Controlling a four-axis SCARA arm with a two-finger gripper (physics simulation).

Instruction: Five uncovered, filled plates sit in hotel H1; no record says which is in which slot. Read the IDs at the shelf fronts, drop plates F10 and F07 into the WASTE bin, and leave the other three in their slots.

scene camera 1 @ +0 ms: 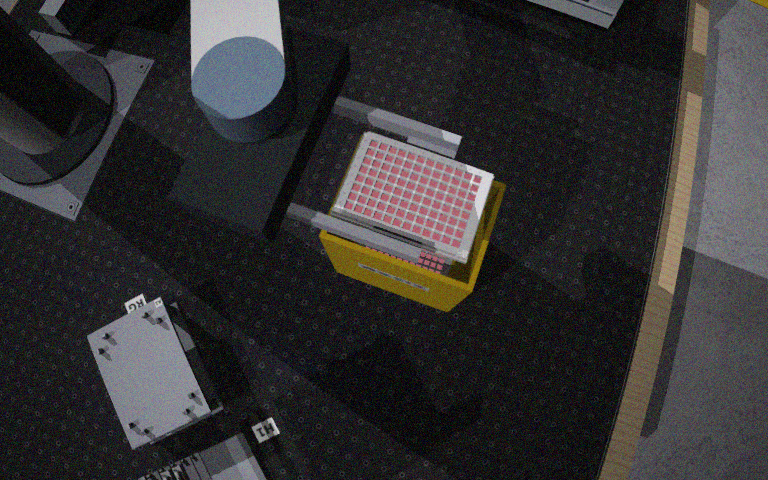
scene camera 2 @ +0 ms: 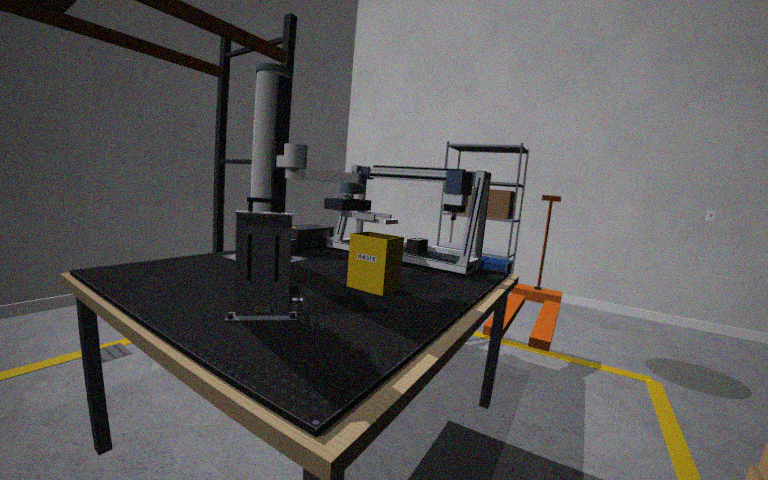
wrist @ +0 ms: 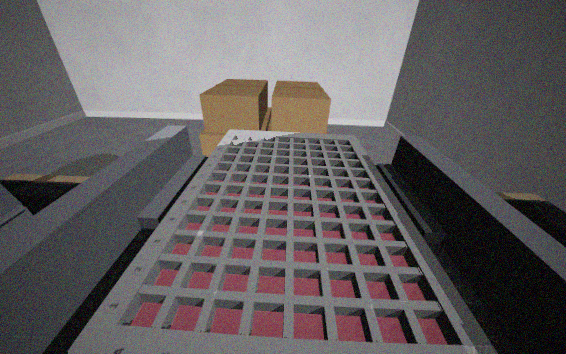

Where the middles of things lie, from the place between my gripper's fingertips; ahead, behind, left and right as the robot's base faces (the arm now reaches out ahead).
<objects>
Right now my hand is 28 cm past the grey RG stand [scene camera 1: 145, 368], 27 cm to the left of it and 21 cm above it.
</objects>
